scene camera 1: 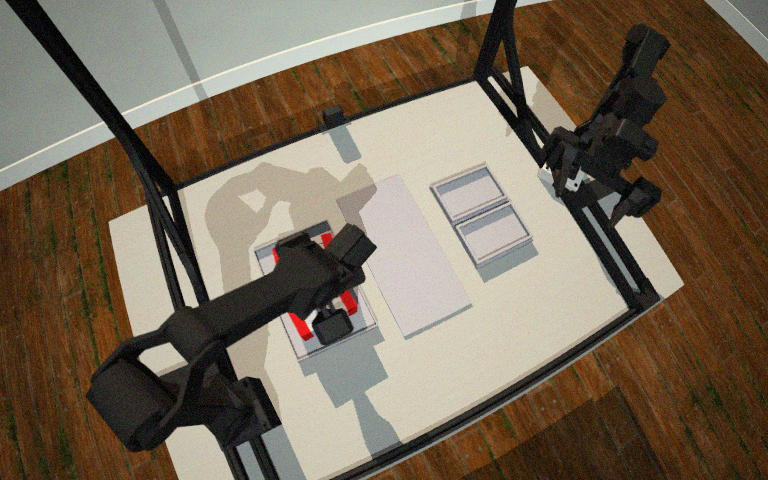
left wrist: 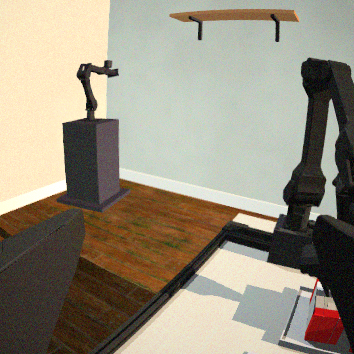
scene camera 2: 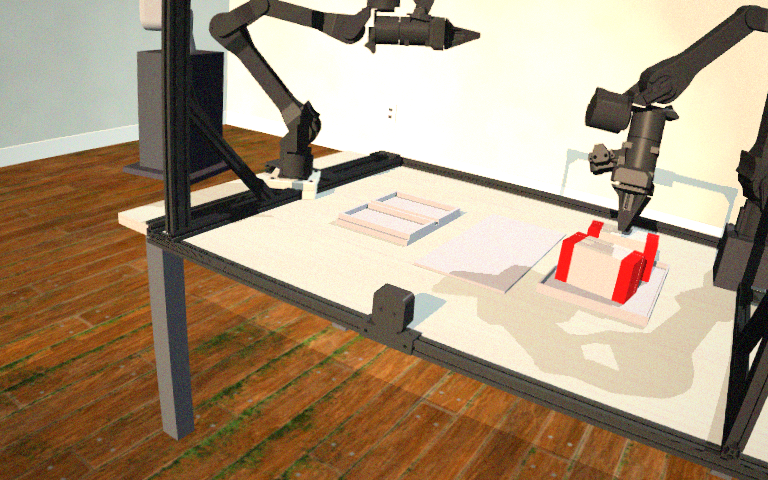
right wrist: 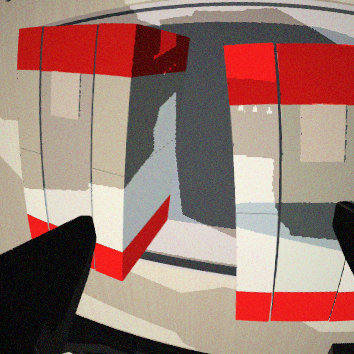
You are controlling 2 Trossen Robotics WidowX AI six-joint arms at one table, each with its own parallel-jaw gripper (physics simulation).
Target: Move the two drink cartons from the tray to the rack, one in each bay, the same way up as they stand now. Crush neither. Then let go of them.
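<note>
Two cream drink cartons with red bands at both ends lie side by side in the grey tray at the left of the table. One carton also shows in the side views. My right gripper is open, pointing down just above the two cartons. My left gripper is open, high at the table's far side. The two-bay rack holds nothing.
A flat pale mat lies between tray and rack. A small black block sits on the table's edge rail. Black frame posts stand at the corners. A dark pedestal stands on the floor.
</note>
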